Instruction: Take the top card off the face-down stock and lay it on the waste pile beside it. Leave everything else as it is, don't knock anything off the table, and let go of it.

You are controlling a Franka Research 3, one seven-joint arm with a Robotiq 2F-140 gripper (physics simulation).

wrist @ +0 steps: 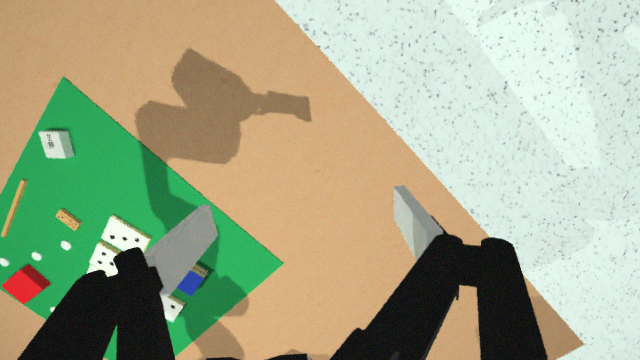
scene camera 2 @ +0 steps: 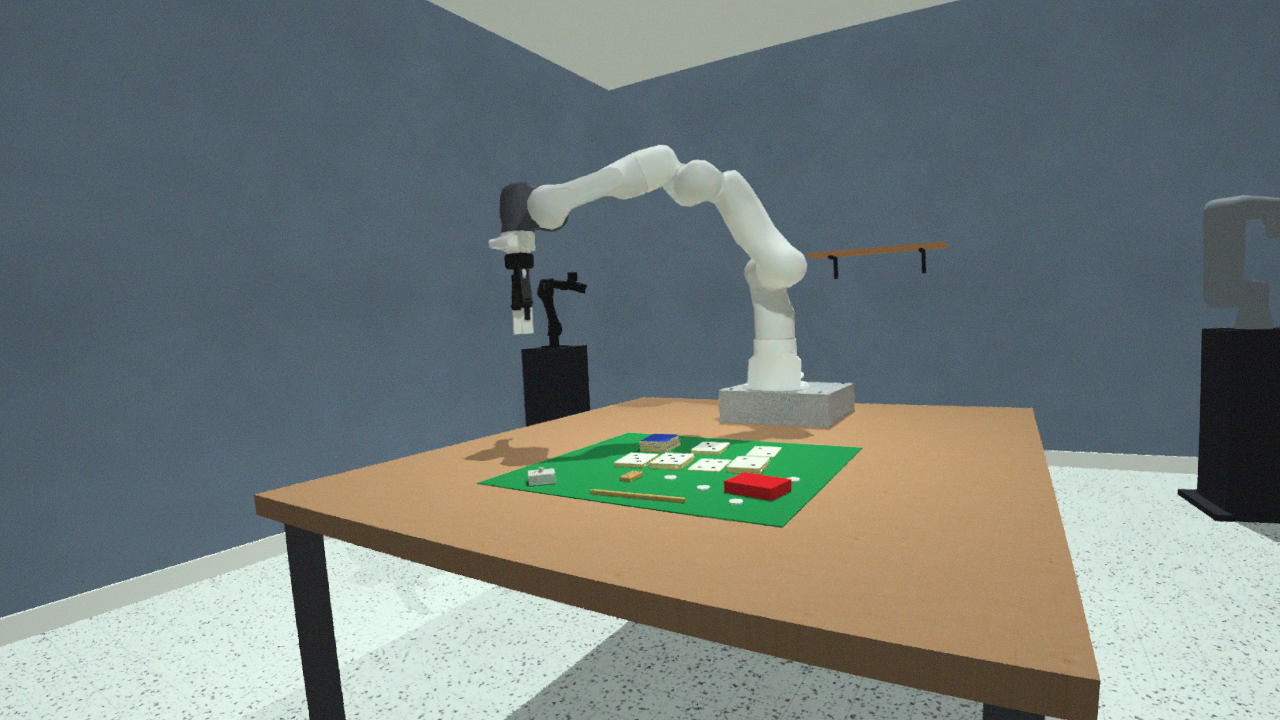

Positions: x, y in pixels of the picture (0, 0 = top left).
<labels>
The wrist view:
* gripper: 301, 211
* green mat: 112, 173
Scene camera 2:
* gripper: 523, 333
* red box: 764, 487
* green mat: 592, 467
</labels>
